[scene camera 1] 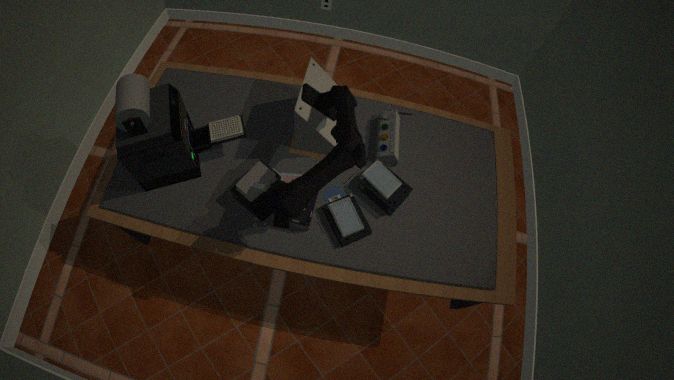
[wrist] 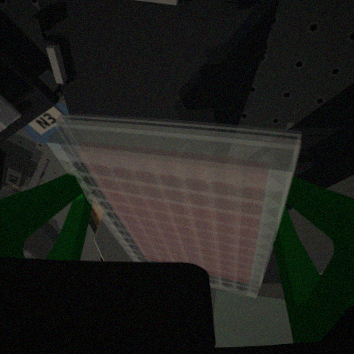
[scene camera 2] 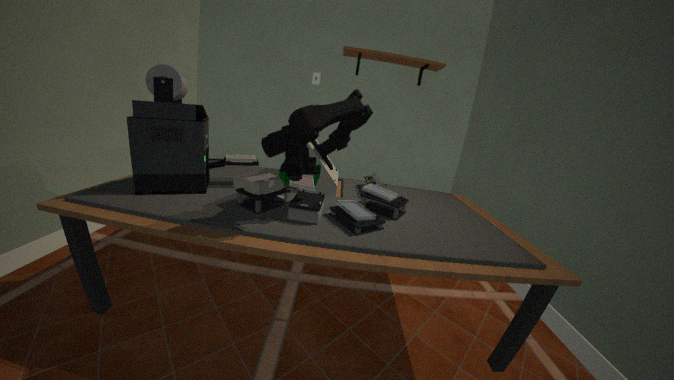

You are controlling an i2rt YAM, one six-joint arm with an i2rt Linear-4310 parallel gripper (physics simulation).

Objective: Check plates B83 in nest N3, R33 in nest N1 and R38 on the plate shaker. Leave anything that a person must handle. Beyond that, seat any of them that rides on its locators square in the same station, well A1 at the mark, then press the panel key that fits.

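Observation:
My gripper (scene camera 2: 301,180) (wrist: 177,176) is shut on a clear plate with pink wells (scene camera 1: 290,177) (scene camera 2: 303,183) (wrist: 185,200), one green finger at each side. The plate is behind the low black-topped block (scene camera 1: 301,216) (scene camera 2: 307,200); its code is unreadable. A label N3 (wrist: 46,120) shows at the plate's upper left. One pale plate (scene camera 1: 345,216) (scene camera 2: 356,210) sits on a dark stand, and another pale plate (scene camera 1: 383,179) (scene camera 2: 380,192) on a stand behind it to the right. The key panel (scene camera 1: 394,137) (scene camera 2: 371,180) has green, yellow and blue keys. The arm hides the fingers in scene camera 1.
A grey-topped item (scene camera 1: 257,181) (scene camera 2: 261,186) sits on a stand left of the arm. A large black machine (scene camera 1: 160,135) (scene camera 2: 167,150) with a roll stands at far left, and a white plate (scene camera 1: 226,128) (scene camera 2: 241,159) is on its arm. A white board (scene camera 1: 316,76) (scene camera 2: 327,165) leans behind my arm.

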